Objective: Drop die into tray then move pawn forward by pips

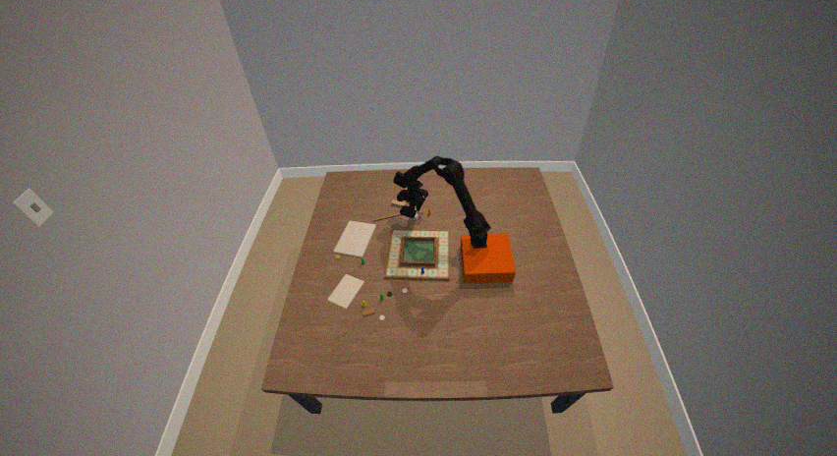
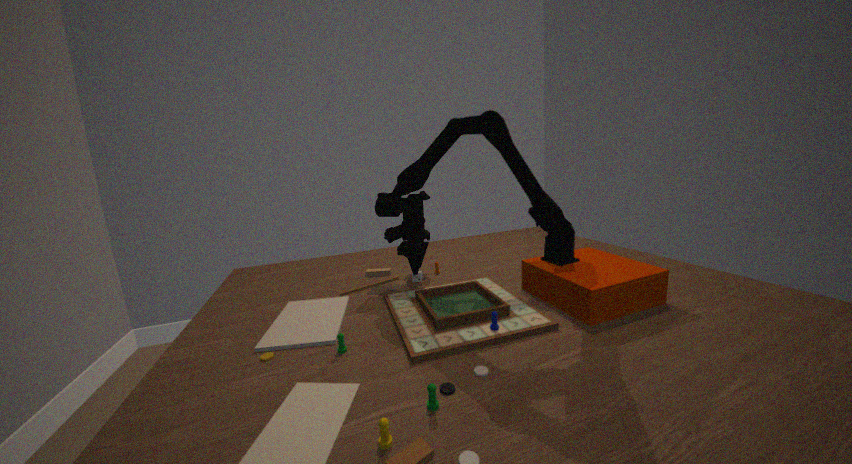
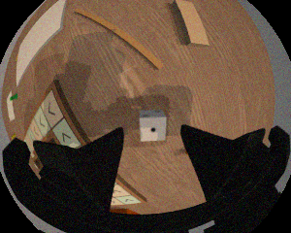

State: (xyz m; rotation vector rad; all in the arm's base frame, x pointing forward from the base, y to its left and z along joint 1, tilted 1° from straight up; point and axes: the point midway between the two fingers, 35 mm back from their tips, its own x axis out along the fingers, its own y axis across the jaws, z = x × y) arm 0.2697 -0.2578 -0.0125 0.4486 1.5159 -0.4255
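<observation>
Right now the white die is 10 mm below my gripper tip. Also, from my gripper tip: orange pawn 70 mm behind, 20 mm to the right, 10 mm below; thin stick 130 mm ahead, 20 mm to the right, 20 mm below; green dice tray 230 mm to the left, 20 mm below.
</observation>
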